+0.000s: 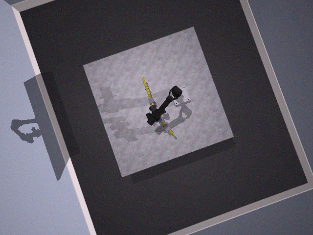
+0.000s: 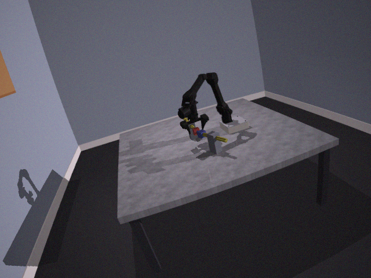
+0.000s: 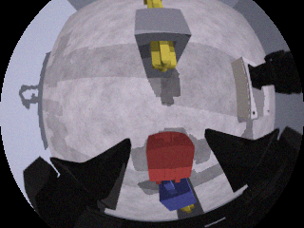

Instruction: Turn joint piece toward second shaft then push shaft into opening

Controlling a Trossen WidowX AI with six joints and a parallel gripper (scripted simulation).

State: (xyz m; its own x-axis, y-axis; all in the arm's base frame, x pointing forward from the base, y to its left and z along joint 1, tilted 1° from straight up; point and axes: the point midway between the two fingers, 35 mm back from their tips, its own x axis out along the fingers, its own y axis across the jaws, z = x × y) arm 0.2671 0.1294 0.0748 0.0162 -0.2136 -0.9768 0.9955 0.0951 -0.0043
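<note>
My gripper tip is 2 cm to the right of the red square joint piece and 1 cm below it.
</note>
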